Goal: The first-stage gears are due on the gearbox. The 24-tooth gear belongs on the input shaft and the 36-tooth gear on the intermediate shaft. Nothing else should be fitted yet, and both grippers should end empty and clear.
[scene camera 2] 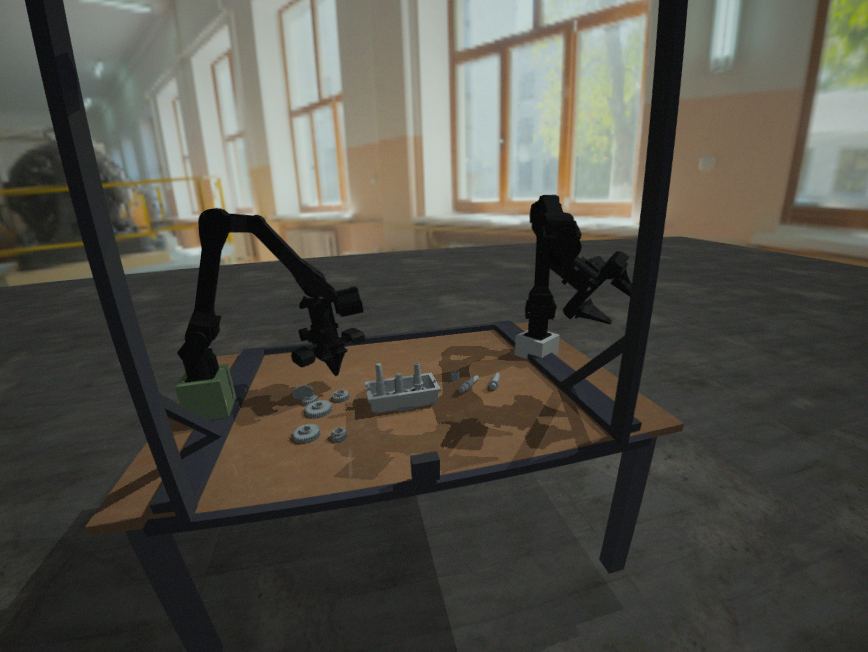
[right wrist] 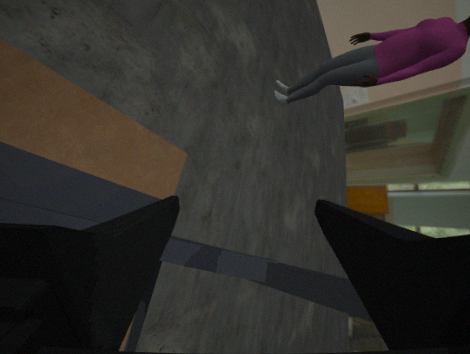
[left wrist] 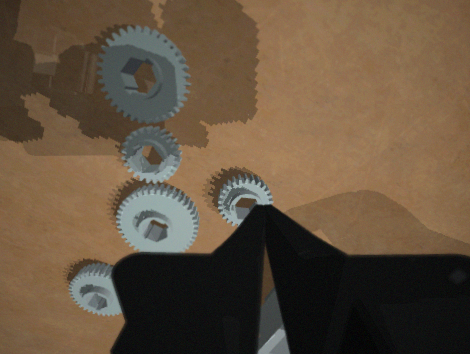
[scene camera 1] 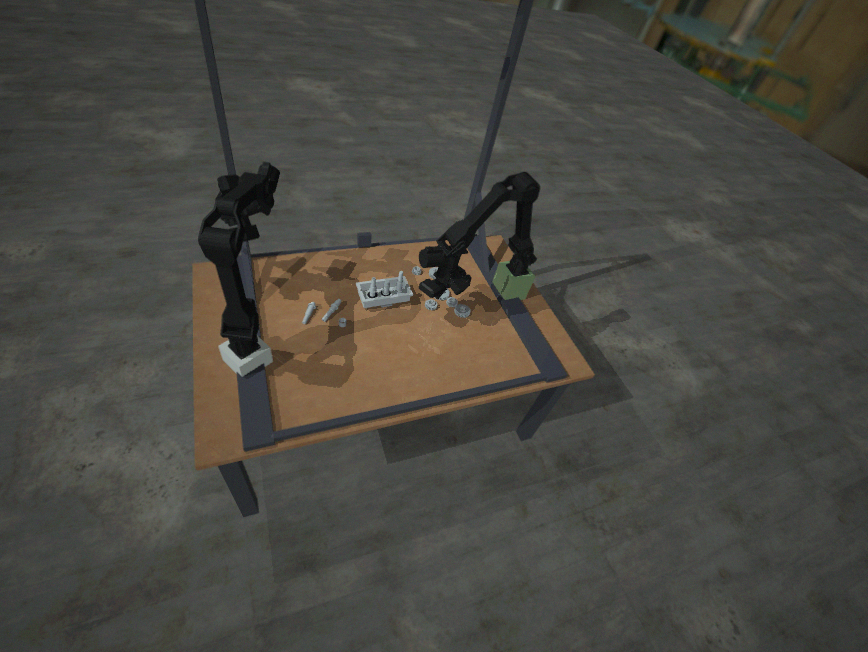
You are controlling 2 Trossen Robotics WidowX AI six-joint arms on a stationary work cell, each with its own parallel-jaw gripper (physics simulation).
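Where they show: left gripper, fingertip midpoint: (scene camera 2: 336, 375) (left wrist: 263, 212) (scene camera 1: 437, 298); right gripper, fingertip midpoint: (scene camera 2: 624, 311) (right wrist: 248, 204); left arm's base, link origin: (scene camera 2: 202, 374) (scene camera 1: 517, 269); right arm's base, link origin: (scene camera 2: 537, 335) (scene camera 1: 244, 346).
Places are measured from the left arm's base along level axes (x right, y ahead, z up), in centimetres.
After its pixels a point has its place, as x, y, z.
Note:
The gearbox (scene camera 1: 384, 303) {4.2, 48.7, -9.7} (scene camera 2: 403, 402) {12.4, 46.9, -9.3} is a pale open tray with three upright bare shafts; which is the input or intermediate shaft I cannot tell. Several grey gears lie beside it, tooth counts unreadable. A small gear (scene camera 1: 430, 304) {0.0, 33.0, -10.0} (scene camera 2: 340, 395) {2.1, 32.2, -10.2} (left wrist: 225, 197) {0.8, 30.5, -10.5} lies flat just beyond my left fingertips in the left wrist view. Another small gear (left wrist: 151, 154) lies between a large gear (scene camera 1: 461, 310) {-5.4, 23.2, -10.0} (left wrist: 112, 75) {-4.2, 20.5, -10.5} and a mid-sized gear (scene camera 2: 317, 408) {6.8, 26.2, -10.2} (left wrist: 182, 220) {4.1, 28.1, -10.5}. My left gripper (scene camera 2: 337, 371) {-1.3, 31.8, -5.9} (left wrist: 263, 212) {-1.3, 31.8, -5.9} is shut and empty above the gears. My right gripper (scene camera 2: 618, 305) {30.4, 93.4, 13.8} (right wrist: 248, 204) {30.4, 93.4, 13.8} is open and empty, raised beyond the table edge.
Two loose shafts (scene camera 1: 309, 313) {6.2, 73.8, -10.1} (scene camera 1: 331, 310) {5.7, 66.7, -10.0} and a small cylindrical part (scene camera 1: 342, 322) {-0.7, 64.7, -10.1} lie left of the gearbox in scene camera 1. Another large gear (scene camera 2: 305, 433) {16.9, 23.5, -10.2} and a small gear (scene camera 2: 338, 434) {19.8, 30.6, -10.0} lie nearer in scene camera 2. Frame posts (scene camera 2: 645, 231) {39.2, 87.3, 32.1} stand at the table's sides.

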